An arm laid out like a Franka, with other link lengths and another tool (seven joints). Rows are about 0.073 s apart.
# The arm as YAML. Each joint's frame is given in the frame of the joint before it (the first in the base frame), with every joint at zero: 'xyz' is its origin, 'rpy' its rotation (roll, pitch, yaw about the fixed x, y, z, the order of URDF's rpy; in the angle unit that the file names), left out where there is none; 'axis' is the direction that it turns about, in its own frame. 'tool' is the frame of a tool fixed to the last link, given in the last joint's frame.
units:
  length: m
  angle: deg
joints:
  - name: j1
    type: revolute
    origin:
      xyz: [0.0, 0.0, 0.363]
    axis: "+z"
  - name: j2
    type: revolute
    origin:
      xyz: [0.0, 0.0, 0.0]
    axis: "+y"
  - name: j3
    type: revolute
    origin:
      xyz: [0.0, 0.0, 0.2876]
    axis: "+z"
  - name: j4
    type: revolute
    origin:
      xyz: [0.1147, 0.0, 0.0]
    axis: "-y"
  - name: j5
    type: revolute
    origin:
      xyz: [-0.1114, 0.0, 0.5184]
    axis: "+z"
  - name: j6
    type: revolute
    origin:
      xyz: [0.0, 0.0, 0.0]
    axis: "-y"
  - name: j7
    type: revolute
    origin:
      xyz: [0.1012, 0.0, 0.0]
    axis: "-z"
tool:
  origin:
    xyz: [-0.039, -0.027, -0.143]
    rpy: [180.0, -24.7, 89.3]
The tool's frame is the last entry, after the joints.
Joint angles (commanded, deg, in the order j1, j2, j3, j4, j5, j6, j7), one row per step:
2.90, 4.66, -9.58, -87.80, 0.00, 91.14, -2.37
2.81, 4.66, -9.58, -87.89, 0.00, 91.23, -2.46
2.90, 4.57, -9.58, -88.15, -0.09, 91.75, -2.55
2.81, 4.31, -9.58, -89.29, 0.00, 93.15, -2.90
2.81, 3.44, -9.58, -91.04, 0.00, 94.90, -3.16
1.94, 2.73, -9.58, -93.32, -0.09, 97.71, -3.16
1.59, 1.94, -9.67, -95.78, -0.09, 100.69, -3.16
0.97, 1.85, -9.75, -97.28, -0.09, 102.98, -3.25
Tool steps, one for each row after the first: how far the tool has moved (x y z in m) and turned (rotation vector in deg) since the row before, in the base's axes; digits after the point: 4 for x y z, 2 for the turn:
0.0000, -0.0012, -0.0008, 0.00, 0.00, 0.00
0.0009, 0.0007, -0.0009, -0.11, -0.34, 0.19
0.0013, -0.0016, -0.0070, 0.08, -0.52, 0.26
-0.0008, -0.0008, -0.0053, 0.04, -0.87, 0.26
-0.0005, -0.0118, -0.0115, -0.13, -1.22, -0.85
-0.0003, -0.0061, -0.0123, -0.05, -1.30, -0.43
0.0009, -0.0093, -0.0117, -0.12, -0.87, -0.60

